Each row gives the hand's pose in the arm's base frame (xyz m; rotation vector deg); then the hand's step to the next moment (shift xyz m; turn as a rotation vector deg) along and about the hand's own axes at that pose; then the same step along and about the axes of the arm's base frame.
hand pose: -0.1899 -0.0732 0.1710 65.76 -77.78 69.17
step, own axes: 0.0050 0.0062 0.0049 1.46 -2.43 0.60
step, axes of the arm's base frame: -0.0070 -0.0047 0.0041 2.22 -0.84 1.66
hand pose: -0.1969 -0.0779 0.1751 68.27 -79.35 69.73
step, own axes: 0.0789 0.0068 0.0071 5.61 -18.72 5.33
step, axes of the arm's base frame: -0.0163 -0.0141 0.0765 17.73 -6.68 7.16
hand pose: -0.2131 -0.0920 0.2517 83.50 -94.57 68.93
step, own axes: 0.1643 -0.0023 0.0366 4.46 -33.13 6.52
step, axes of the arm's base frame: -0.0260 -0.1002 0.1328 32.12 -6.95 8.93
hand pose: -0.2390 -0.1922 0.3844 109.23 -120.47 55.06
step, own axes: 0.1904 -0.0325 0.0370 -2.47 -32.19 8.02
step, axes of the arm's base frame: 0.0066 -0.1799 0.0791 32.98 -1.93 3.90
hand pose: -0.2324 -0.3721 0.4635 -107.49 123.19 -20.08
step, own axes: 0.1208 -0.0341 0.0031 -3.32 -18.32 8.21
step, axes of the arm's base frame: 0.0172 -0.1243 0.0041 20.30 0.77 -1.11
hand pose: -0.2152 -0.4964 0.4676 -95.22 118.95 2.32
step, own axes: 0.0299 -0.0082 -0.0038 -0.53 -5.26 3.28
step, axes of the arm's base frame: 0.0018 -0.0306 -0.0058 6.08 0.12 -1.30
